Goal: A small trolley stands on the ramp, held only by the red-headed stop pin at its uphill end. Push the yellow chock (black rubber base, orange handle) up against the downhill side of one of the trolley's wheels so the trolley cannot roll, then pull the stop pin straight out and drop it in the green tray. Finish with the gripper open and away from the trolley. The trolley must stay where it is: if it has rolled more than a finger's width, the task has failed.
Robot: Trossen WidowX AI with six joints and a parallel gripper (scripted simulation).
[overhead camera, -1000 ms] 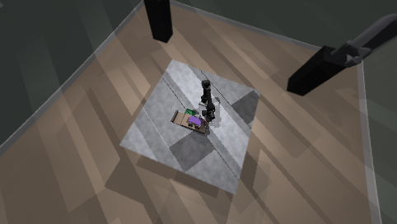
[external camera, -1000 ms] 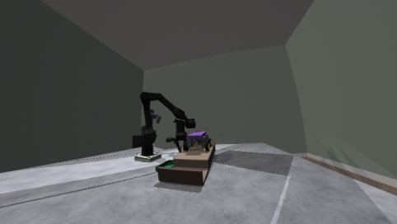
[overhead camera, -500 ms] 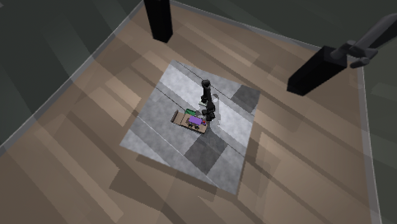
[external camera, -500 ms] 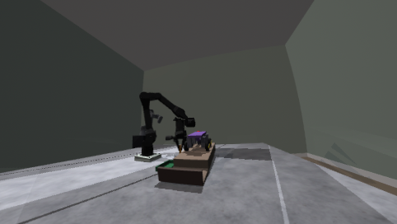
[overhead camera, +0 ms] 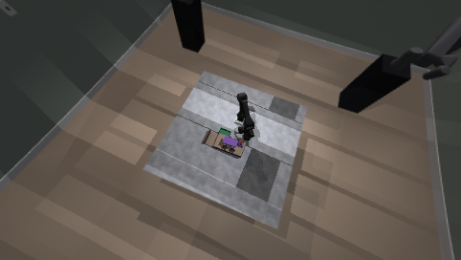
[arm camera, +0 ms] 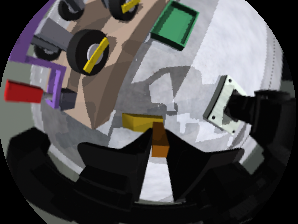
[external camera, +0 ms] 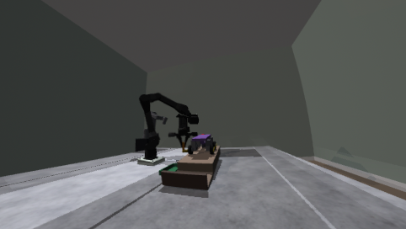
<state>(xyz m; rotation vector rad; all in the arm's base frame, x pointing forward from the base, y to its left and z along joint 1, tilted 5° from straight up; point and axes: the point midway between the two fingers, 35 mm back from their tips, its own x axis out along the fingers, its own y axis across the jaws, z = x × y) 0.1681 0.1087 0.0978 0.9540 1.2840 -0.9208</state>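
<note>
My gripper tip is now 4 cm short of the green tray, 21 cm to the left of it and 9 cm above it. Also, from my gripper tip: red-headed stop pin 14 cm ahead, 5 cm above; then yellow chock 2 cm ahead, 1 cm to the left, 1 cm below; then purple trolley 16 cm ahead, 10 cm to the right, 3 cm above.
</note>
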